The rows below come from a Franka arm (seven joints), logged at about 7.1 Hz.
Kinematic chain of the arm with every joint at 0, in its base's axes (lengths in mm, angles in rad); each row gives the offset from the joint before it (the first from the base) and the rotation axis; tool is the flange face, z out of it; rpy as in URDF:
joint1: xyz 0 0 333 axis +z
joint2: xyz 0 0 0 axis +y
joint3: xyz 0 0 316 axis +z
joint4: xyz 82.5 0 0 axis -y
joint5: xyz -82.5 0 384 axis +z
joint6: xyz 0 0 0 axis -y
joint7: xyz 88 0 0 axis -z
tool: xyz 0 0 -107 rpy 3.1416 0 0
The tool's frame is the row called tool.
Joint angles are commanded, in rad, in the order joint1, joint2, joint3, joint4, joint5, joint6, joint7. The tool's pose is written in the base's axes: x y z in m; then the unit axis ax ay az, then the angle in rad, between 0 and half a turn. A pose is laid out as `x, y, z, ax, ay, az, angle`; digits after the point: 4 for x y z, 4 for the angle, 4 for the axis.
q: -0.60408 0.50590 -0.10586 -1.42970 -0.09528 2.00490 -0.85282
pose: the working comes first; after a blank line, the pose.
Where each joint sits with the arm in this pose, in the base's axes (m; each line is computed from the numbers above, not from the rounded line before):
joint1: 0.0000 0.0000 0.3330
joint2: 0.0000 0.0000 0.3330
joint3: 0.1260 -0.0870 0.6094
joint4: 0.1801 -0.1349 0.5697
joint5: 0.4760 -0.3864 0.5107
joint6: 0.4760 -0.3864 0.5107
joint7: 0.5457 -0.4398 0.5167
the tool: 0.5423 -0.4560 0.4110

0.5423, -0.4560, 0.4110, 0.9950, 0.0973, -0.0234, 2.9928
